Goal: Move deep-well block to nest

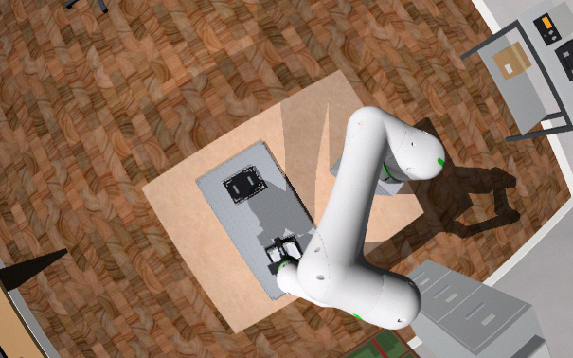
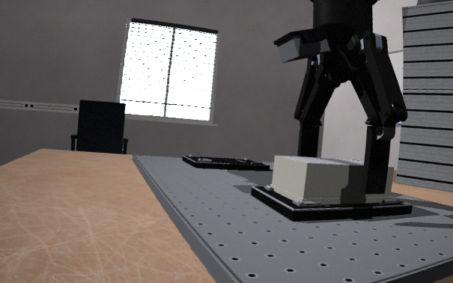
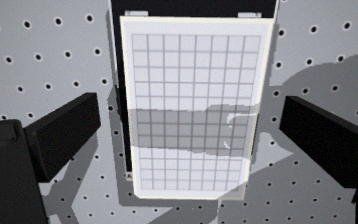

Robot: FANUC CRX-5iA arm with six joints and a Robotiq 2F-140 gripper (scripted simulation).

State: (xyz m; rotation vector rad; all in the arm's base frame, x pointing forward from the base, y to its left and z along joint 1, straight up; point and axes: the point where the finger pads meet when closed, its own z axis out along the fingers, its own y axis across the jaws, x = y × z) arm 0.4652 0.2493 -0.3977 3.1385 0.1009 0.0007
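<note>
Right now the 96-well deep-well block is 10 mm below my hand. The rest, counted from my hand: black nest 30 mm below.
</note>
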